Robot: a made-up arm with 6 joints.
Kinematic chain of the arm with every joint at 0, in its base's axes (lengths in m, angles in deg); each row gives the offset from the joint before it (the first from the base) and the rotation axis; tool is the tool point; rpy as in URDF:
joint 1: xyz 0 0 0.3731 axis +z
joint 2: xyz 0 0 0 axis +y
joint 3: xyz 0.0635 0 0.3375 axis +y
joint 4: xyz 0.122 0 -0.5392 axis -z
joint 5: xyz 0 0 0 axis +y
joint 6: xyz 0.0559 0 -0.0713 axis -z
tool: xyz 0 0 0 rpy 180 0 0
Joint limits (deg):
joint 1: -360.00..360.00
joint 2: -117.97..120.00
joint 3: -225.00..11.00
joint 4: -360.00..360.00
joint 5: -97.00..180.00
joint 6: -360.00..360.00
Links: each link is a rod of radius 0.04 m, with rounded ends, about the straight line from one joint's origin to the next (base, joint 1, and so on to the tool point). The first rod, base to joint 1, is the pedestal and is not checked.
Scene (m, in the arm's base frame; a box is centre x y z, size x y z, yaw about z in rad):
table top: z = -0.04
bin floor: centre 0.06 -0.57 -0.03 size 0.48 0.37 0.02 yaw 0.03
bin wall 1: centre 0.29 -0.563 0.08 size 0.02 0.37 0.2 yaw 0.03
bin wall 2: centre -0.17 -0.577 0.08 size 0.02 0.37 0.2 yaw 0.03
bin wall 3: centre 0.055 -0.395 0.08 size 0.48 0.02 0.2 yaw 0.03
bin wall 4: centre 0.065 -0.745 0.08 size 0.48 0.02 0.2 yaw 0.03
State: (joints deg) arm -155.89 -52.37 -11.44 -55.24 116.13 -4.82
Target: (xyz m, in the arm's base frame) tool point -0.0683 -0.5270 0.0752
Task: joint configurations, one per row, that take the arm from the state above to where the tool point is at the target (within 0.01 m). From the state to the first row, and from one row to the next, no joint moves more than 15 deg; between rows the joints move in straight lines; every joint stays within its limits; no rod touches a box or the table.
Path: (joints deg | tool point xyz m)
1: -142.85 -41.43 -17.89 -55.40 111.61 -4.82 | -0.3199 -0.1527 0.4424
2: -129.81 -30.48 -24.34 -55.56 107.09 -4.82 | -0.3055 -0.2576 0.4274
3: -116.77 -19.54 -30.80 -55.72 102.57 -4.82 | -0.2588 -0.3629 0.4018
4: -103.74 -8.60 -37.25 -55.88 98.04 -4.82 | -0.1785 -0.4568 0.3651
5: -90.70 2.34 -43.70 -56.05 93.52 -4.82 | -0.0683 -0.5270 0.3175
6: -90.94 13.15 -47.19 -56.97 90.20 -4.82 | -0.0688 -0.5393 0.2409
7: -91.18 23.95 -50.68 -57.90 86.87 -4.82 | -0.0689 -0.5397 0.1594
8: -91.42 34.75 -54.17 -58.82 83.55 -4.82 | -0.0683 -0.5270 0.0752

